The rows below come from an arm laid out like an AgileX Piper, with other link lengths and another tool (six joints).
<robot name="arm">
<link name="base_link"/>
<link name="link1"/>
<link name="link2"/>
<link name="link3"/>
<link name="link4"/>
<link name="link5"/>
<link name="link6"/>
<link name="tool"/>
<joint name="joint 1" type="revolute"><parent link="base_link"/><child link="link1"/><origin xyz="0 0 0.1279"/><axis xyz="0 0 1"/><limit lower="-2.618" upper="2.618"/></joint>
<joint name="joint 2" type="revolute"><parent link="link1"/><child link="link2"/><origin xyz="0 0 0" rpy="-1.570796 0 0"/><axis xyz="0 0 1"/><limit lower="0" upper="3.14"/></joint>
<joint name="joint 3" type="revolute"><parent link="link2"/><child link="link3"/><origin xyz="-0.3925 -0.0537 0"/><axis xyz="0 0 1"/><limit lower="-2.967" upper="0"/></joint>
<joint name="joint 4" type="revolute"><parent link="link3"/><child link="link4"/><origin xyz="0.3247 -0.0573 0" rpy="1.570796 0 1.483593"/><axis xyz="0 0 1"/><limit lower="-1.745" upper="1.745"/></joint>
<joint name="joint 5" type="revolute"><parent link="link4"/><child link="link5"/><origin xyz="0 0 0" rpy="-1.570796 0 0"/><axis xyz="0 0 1"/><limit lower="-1.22" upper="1.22"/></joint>
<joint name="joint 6" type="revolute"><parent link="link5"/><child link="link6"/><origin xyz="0 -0.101 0" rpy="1.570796 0 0"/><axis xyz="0 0 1"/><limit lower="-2.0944" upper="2.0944"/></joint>
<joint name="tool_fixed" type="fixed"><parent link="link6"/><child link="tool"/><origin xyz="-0.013 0.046 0.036" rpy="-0.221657 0 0.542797"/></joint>
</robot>
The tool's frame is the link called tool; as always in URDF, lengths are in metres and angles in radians.
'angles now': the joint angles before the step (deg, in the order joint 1, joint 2, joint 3, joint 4, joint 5, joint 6). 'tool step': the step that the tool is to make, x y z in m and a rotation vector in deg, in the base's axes. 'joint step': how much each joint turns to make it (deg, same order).
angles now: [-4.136 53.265 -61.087 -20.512 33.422 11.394]
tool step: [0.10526 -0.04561 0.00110 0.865 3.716 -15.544]
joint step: [-0.221 15.982 -10.718 -20.785 6.662 23.115]
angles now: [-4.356 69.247 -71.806 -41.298 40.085 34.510]
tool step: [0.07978 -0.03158 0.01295 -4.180 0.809 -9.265]
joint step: [-0.054 12.767 -13.094 -11.002 6.806 7.649]
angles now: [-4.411 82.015 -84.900 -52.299 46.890 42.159]
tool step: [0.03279 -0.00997 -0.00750 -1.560 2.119 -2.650]
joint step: [0.000 5.302 -4.803 -2.260 2.816 0.307]
